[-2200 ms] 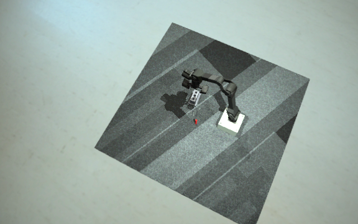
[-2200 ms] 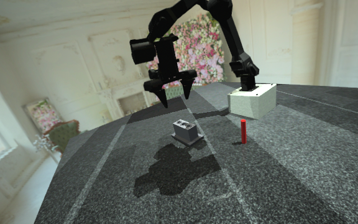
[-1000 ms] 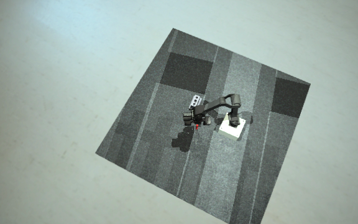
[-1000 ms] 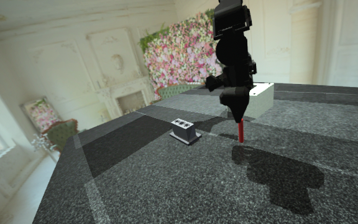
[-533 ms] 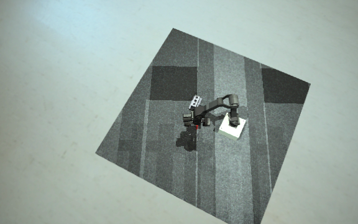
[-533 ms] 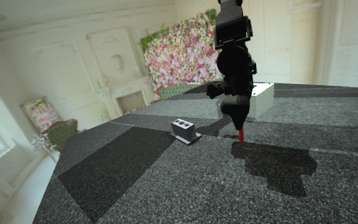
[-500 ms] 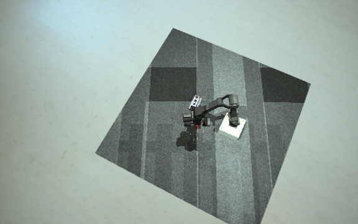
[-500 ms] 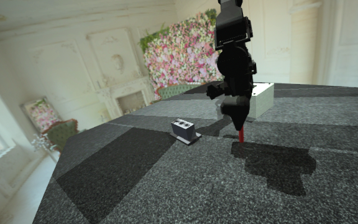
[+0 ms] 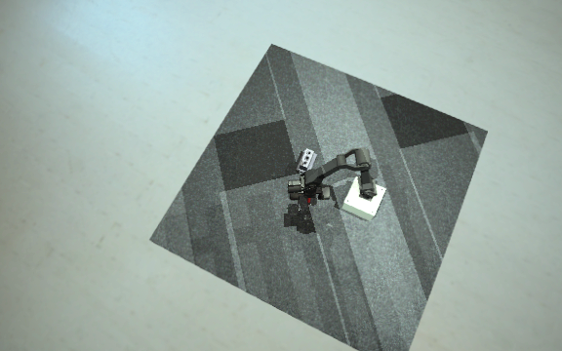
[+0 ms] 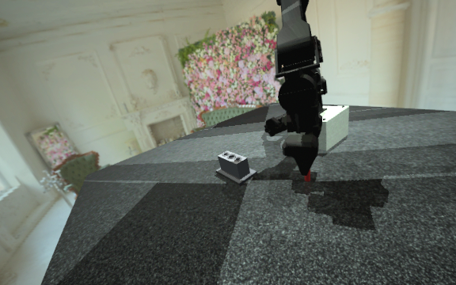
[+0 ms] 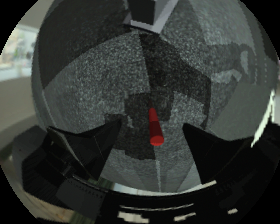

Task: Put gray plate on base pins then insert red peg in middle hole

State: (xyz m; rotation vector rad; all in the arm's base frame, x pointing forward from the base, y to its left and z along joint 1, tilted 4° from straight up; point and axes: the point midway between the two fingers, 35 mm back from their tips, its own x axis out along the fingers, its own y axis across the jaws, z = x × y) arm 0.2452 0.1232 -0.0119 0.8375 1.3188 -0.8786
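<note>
The red peg is 1 cm below my gripper tip. Round my gripper tip: pin base: 9 cm ahead, 19 cm to the right, 4 cm below; then gray plate: 10 cm ahead, 19 cm to the right.
</note>
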